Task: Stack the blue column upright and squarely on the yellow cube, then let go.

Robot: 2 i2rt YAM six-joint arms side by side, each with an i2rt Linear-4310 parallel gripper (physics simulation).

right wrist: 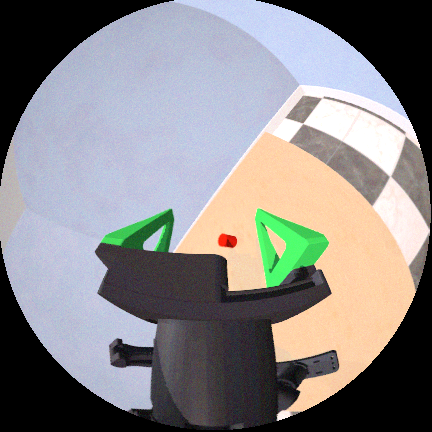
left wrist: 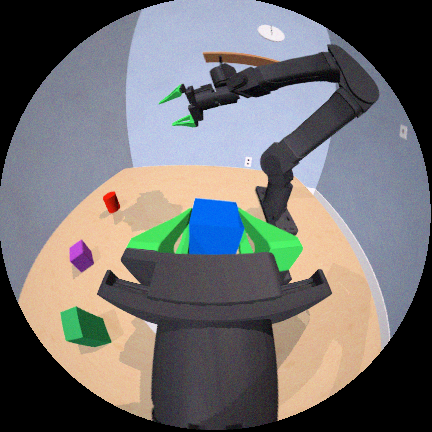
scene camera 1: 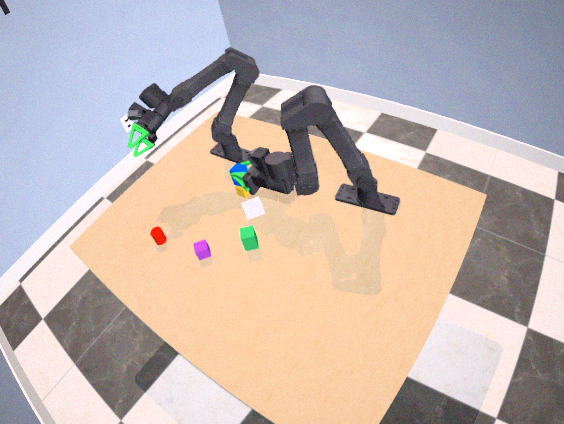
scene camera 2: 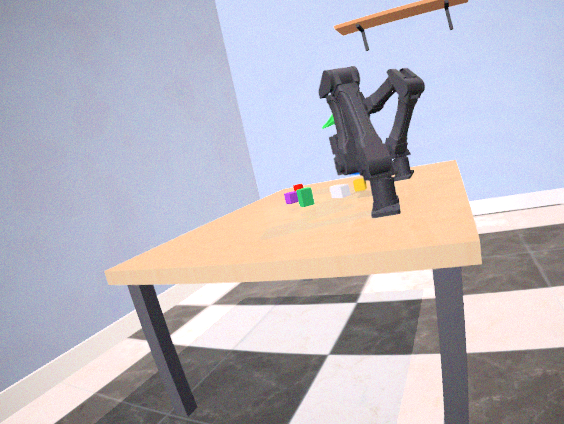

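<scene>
The blue column (scene camera 1: 238, 169) (scene camera 2: 355, 173) (left wrist: 215, 215) is held between the green fingers of my left gripper (scene camera 1: 241, 175) (left wrist: 213, 212), which is shut on it. The column looks upright in the left wrist view. The yellow cube (scene camera 1: 242, 191) (scene camera 2: 359, 185) is on the table, directly below the column in scene camera 1. The fingers and arm partly hide where the two come together, so I cannot tell whether they touch or are squarely aligned. My right gripper (scene camera 1: 132, 151) (left wrist: 165, 113) (right wrist: 214, 213) is open and empty, raised at the left of scene camera 1.
A white block (scene camera 1: 253, 208) (scene camera 2: 340, 191) lies close to the yellow cube. A green block (scene camera 1: 249, 238) (scene camera 2: 305, 197) (left wrist: 85, 327), a purple cube (scene camera 1: 202, 249) (scene camera 2: 291, 198) (left wrist: 81, 255) and a red cylinder (scene camera 1: 158, 236) (left wrist: 111, 202) (right wrist: 227, 240) stand farther off on the table (scene camera 1: 300, 350).
</scene>
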